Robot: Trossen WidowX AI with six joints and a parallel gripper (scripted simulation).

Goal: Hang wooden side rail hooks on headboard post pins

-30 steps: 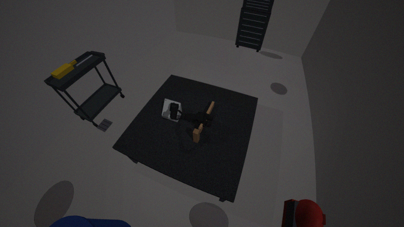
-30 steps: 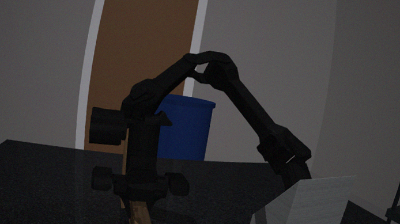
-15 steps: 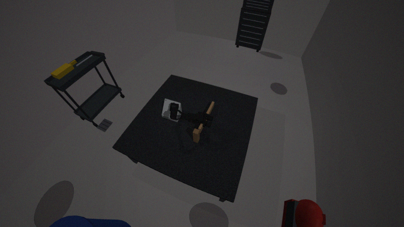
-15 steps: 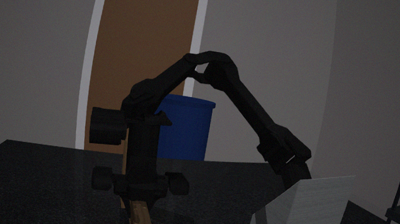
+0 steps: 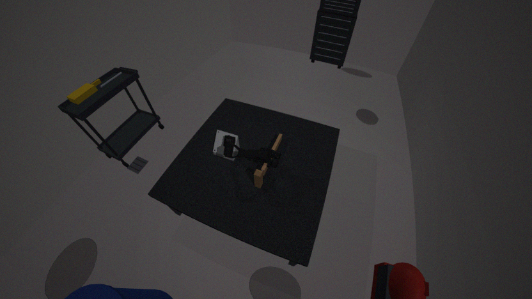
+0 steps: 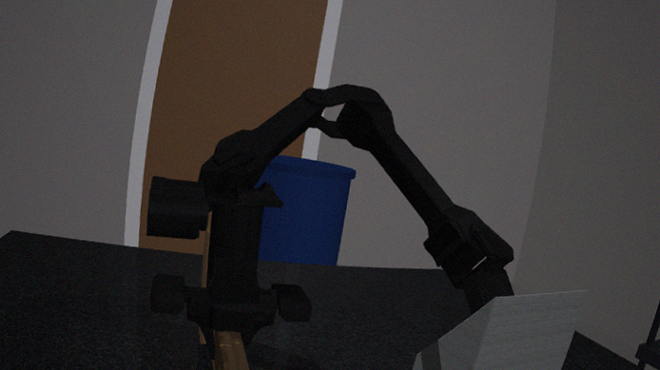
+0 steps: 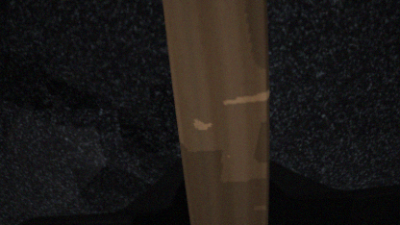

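Right now the wooden headboard post is 150 mm to the right of my gripper tip, 40 mm above it and 20 mm behind it.
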